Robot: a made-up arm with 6 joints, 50 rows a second.
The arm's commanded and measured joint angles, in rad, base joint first. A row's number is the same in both.
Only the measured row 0 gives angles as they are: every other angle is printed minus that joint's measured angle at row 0.
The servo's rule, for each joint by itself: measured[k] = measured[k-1] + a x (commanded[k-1-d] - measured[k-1]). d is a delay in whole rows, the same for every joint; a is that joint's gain. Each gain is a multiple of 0.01, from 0.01 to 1. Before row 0 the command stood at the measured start. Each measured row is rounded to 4 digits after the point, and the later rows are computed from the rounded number. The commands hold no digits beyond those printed.
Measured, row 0:
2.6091, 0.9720, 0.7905, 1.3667, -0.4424, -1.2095
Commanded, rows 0 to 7:
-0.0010, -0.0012, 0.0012, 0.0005, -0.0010, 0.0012
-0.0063, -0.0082, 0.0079, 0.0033, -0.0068, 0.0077
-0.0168, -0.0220, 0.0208, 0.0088, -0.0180, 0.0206
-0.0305, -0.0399, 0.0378, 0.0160, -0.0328, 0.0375
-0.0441, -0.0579, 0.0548, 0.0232, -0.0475, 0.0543
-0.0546, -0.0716, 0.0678, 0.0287, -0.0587, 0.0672
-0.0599, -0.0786, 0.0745, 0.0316, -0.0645, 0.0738
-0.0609, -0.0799, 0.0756, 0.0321, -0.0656, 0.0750
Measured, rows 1 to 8:
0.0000, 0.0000, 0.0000, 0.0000, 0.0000, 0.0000
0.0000, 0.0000, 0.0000, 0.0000, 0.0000, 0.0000
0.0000, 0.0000, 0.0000, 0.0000, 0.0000, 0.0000
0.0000, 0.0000, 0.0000, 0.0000, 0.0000, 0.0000
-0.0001, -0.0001, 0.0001, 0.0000, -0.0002, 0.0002
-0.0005, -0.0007, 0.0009, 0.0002, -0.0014, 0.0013
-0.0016, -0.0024, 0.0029, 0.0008, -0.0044, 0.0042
-0.0036, -0.0054, 0.0064, 0.0019, -0.0095, 0.0092
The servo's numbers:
d 4
a 0.07 0.08 0.10 0.07 0.18 0.15

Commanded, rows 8 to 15:
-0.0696, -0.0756, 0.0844, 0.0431, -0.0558, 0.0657
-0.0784, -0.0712, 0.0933, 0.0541, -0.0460, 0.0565
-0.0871, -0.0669, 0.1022, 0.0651, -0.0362, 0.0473
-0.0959, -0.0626, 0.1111, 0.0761, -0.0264, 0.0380
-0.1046, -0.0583, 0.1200, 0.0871, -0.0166, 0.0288
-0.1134, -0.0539, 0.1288, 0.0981, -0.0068, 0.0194
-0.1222, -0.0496, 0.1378, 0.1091, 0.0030, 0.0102
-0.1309, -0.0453, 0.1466, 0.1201, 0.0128, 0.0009
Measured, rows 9 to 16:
-0.0064, -0.0096, 0.0112, 0.0034, -0.0163, 0.0160
-0.0098, -0.0146, 0.0169, 0.0052, -0.0239, 0.0237
-0.0133, -0.0197, 0.0227, 0.0070, -0.0312, 0.0312
-0.0166, -0.0245, 0.0280, 0.0088, -0.0374, 0.0378
-0.0203, -0.0286, 0.0336, 0.0112, -0.0407, 0.0420
-0.0244, -0.0320, 0.0396, 0.0142, -0.0417, 0.0442
-0.0288, -0.0348, 0.0459, 0.0178, -0.0407, 0.0447
-0.0335, -0.0370, 0.0524, 0.0219, -0.0381, 0.0437

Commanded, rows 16 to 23:
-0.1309, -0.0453, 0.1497, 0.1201, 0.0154, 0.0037
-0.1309, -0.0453, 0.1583, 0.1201, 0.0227, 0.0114
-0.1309, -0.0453, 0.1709, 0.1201, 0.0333, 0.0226
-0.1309, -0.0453, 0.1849, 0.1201, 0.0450, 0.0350
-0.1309, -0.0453, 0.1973, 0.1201, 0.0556, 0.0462
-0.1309, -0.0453, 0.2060, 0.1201, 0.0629, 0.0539
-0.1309, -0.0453, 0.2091, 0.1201, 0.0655, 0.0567
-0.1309, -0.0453, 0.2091, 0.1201, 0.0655, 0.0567
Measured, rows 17 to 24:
-0.0385, -0.0387, 0.0592, 0.0265, -0.0342, 0.0415
-0.0437, -0.0399, 0.0662, 0.0315, -0.0293, 0.0382
-0.0492, -0.0407, 0.0734, 0.0369, -0.0235, 0.0340
-0.0549, -0.0411, 0.0807, 0.0427, -0.0170, 0.0290
-0.0602, -0.0414, 0.0876, 0.0481, -0.0112, 0.0252
-0.0651, -0.0417, 0.0947, 0.0531, -0.0051, 0.0231
-0.0697, -0.0420, 0.1023, 0.0578, 0.0018, 0.0230
-0.0740, -0.0423, 0.1106, 0.0622, 0.0096, 0.0248

